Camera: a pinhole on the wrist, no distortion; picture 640 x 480 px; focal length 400.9 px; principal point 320.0 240.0 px. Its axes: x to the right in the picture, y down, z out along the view. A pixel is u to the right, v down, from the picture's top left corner.
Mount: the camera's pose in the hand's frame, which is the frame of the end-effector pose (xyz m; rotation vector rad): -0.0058 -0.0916 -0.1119 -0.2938 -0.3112 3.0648
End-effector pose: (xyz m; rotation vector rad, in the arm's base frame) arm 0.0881 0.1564 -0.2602 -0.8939 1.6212 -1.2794
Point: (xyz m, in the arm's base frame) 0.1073 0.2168 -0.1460
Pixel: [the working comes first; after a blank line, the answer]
In the camera's frame: 0.0585 -0.0104 0.1092

535 202
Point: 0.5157 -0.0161 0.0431
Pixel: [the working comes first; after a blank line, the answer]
In the camera's frame: -0.0616 0.1383 0.5785

277 336
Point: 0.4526 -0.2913 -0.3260
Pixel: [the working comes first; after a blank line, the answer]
In the camera's frame: -0.3939 -0.1827 0.5280

21 101
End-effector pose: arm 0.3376 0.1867 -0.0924 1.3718 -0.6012 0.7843
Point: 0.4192 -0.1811 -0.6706
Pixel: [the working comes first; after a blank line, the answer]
In the camera's frame: 0.3360 0.2606 0.5471

566 431
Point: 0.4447 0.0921 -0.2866
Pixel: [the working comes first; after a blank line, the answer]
In the camera's frame: 0.0475 0.0765 0.2221

406 378
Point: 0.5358 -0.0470 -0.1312
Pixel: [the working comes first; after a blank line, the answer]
In the camera's frame: -0.1354 0.0175 0.3441

162 260
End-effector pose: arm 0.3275 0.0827 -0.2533 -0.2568 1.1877 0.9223
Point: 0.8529 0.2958 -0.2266
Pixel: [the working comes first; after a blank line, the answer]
In the camera's frame: -0.2421 0.0199 0.5940

157 253
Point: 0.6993 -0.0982 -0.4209
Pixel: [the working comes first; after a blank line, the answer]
In the camera's frame: -0.1475 0.2916 0.2282

outside the picture
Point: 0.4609 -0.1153 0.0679
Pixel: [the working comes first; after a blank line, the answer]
In the camera's frame: 0.3130 0.0058 0.2761

outside the picture
